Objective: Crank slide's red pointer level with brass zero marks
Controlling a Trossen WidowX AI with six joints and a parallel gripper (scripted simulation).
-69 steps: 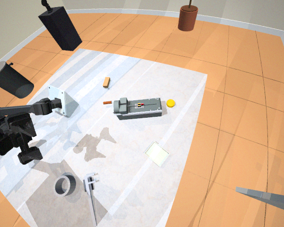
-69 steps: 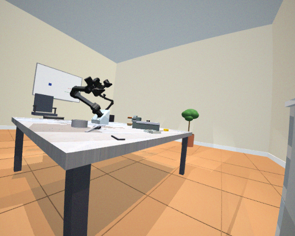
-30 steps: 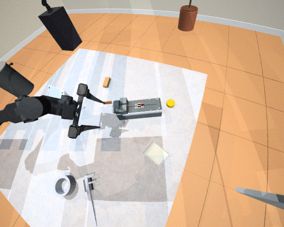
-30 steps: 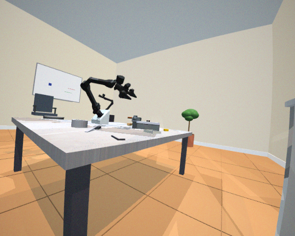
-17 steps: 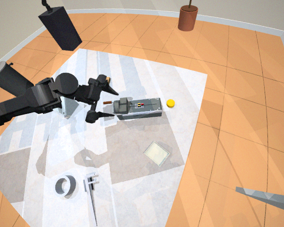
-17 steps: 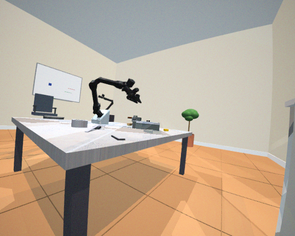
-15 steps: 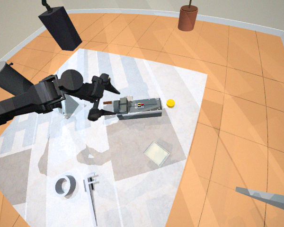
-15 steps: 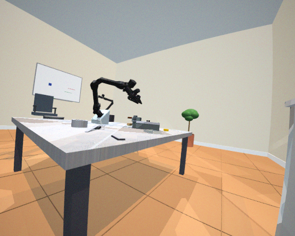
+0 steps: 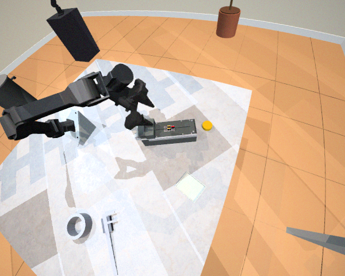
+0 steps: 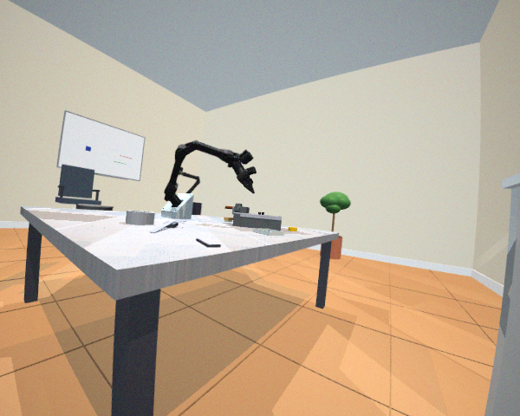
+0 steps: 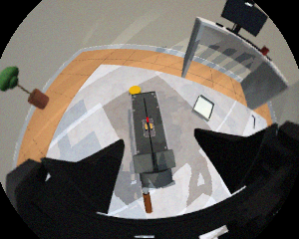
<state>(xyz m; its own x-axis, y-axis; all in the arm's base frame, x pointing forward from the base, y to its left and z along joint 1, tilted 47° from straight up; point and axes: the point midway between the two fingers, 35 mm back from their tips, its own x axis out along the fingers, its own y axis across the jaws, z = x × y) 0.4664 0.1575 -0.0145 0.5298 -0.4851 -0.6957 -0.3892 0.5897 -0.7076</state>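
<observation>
Right now the orange-brown crank handle is 14 cm behind my gripper tip, 10 cm below it and 2 cm to the right of it. The rest, counted from my gripper tip: pale square tile (21 cm ahead, 19 cm below, 18 cm to the right); then red pointer (11 cm below, 6 cm ahead, 3 cm to the left); then yellow disc (20 cm ahead, 19 cm below, 14 cm to the left).
</observation>
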